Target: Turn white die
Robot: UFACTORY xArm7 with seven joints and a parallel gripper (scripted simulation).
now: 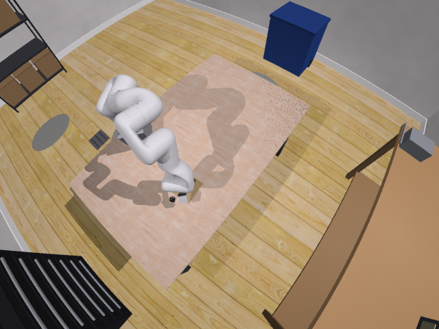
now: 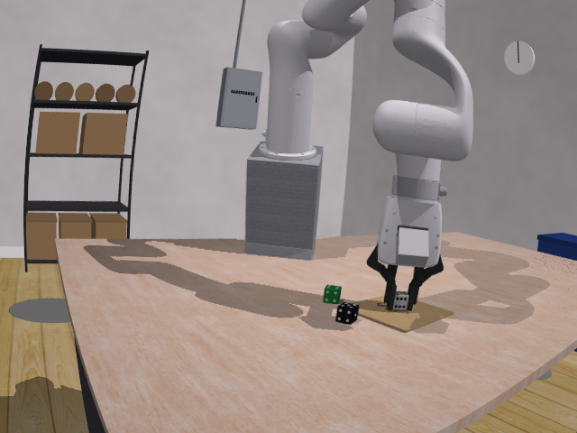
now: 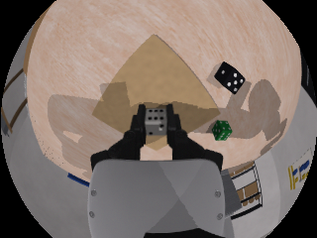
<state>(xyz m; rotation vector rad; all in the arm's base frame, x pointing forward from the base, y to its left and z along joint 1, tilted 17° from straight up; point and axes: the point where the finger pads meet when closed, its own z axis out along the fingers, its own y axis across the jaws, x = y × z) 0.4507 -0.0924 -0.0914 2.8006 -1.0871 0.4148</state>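
Now: hand 3 cm above the brown mat. Also, from my hand: green die 10 cm behind, 5 cm to the right, 2 cm below; black die 2 cm behind, 10 cm to the right, 2 cm below; white die 1 cm below.
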